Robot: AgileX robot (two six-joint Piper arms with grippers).
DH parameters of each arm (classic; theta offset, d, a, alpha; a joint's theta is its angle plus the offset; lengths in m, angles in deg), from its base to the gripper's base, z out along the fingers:
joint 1: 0 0.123 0 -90
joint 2: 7.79 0 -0.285 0
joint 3: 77.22 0 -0.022 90
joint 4: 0 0.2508 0 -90
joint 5: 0 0 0.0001 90
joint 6: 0 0.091 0 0
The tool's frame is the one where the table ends.
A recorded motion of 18 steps. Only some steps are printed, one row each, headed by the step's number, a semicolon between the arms.
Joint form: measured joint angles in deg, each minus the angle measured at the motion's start. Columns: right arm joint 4, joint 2, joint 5, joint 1, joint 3, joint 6; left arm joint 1, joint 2, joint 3, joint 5, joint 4, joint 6.
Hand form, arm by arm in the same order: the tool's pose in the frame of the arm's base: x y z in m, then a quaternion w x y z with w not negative. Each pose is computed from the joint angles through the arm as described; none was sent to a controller.
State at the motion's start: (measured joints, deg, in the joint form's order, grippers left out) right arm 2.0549 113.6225 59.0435 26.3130 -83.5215 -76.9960; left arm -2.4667 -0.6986 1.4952 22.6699 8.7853 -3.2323
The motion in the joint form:
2: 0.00 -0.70 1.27 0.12 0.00 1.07; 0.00 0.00 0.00 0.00 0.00 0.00
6: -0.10 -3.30 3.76 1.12 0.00 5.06; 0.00 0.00 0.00 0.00 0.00 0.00
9: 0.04 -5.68 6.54 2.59 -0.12 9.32; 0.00 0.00 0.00 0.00 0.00 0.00
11: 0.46 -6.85 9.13 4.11 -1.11 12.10; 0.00 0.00 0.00 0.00 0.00 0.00
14: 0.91 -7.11 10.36 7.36 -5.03 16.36; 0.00 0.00 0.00 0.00 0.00 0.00
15: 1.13 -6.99 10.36 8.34 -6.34 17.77; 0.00 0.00 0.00 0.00 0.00 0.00
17: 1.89 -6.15 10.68 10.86 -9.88 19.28; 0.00 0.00 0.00 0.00 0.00 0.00
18: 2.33 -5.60 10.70 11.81 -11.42 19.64; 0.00 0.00 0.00 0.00 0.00 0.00
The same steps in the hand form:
2: 0.3491 0.1767 0.1938 0.04847 -0.77305 0.63247 -0.00476; 0.0521 0.0031 0.1699 0.58522 0.03469 0.80932 0.03621
6: 0.3393 0.1793 0.2111 0.04935 -0.75696 0.65158 -0.00342; 0.0521 0.0031 0.1699 0.58522 0.03469 0.80932 0.03621
9: 0.3275 0.1842 0.2270 0.04764 -0.74112 0.66968 0.00122; 0.0521 0.0031 0.1699 0.58522 0.03469 0.80932 0.03621
11: 0.3189 0.1915 0.2386 0.04508 -0.73343 0.67822 0.00767; 0.0521 0.0031 0.1699 0.58522 0.03469 0.80932 0.03621
14: 0.3127 0.2136 0.2578 0.07042 -0.72624 0.68377 0.00859; 0.0521 0.0031 0.1699 0.58522 0.03469 0.80932 0.03621
15: 0.3113 0.2209 0.2630 0.08074 -0.72290 0.68615 0.00973; 0.0521 0.0031 0.1699 0.58522 0.03469 0.80932 0.03621
17: 0.3075 0.2405 0.2738 0.10186 -0.72678 0.67910 0.01538; 0.0521 0.0031 0.1699 0.58522 0.03469 0.80932 0.03621
18: 0.3064 0.2488 0.2773 0.11060 -0.72909 0.67516 0.01888; 0.0521 0.0031 0.1699 0.58522 0.03469 0.80932 0.03621

